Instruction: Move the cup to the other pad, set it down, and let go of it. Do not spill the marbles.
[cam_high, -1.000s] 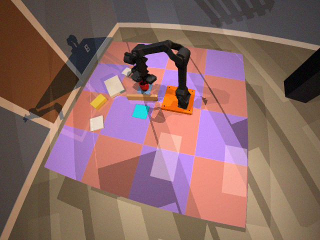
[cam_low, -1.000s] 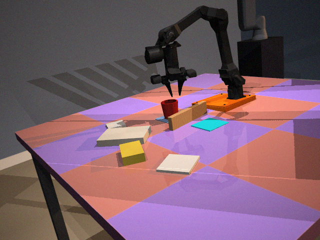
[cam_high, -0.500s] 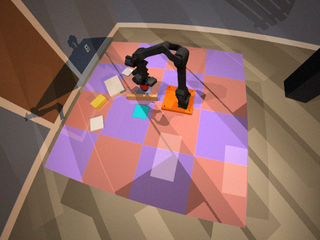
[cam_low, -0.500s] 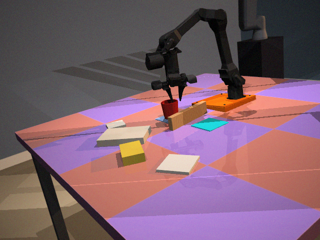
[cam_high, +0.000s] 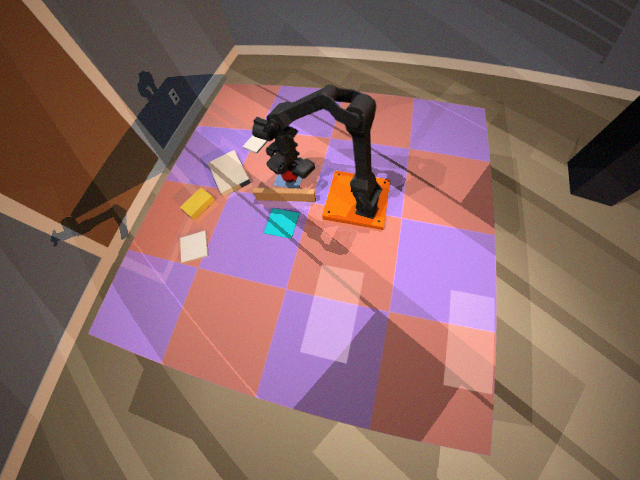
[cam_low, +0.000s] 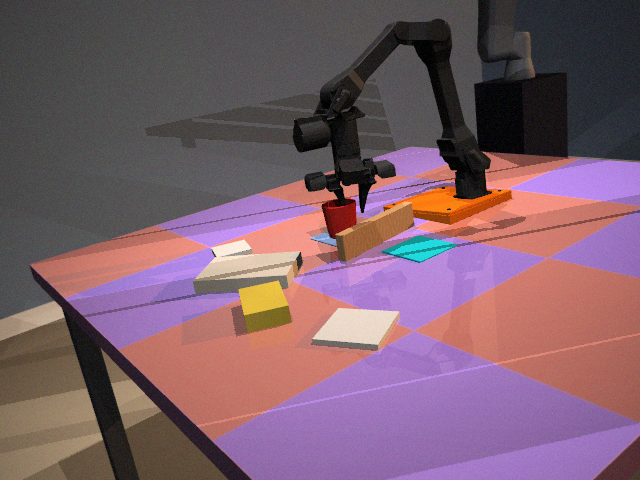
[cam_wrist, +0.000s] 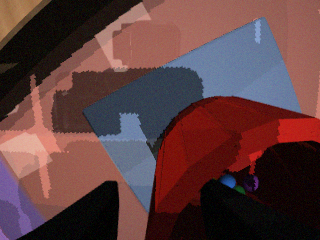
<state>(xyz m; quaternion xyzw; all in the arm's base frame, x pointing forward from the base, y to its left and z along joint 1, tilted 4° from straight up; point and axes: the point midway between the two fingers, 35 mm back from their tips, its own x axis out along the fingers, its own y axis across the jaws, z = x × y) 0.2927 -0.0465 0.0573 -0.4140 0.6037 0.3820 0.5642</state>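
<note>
The green marble lies 3 cm ahead of my gripper tip, 3 cm to the right of it and 3 cm below it. From my gripper tip the other things lie so: blue-grey pad: 3 cm ahead, 1 cm to the right, 5 cm below; then wooden bar: 9 cm to the left, 3 cm below; then red cup: 3 cm ahead, 2 cm to the right.
</note>
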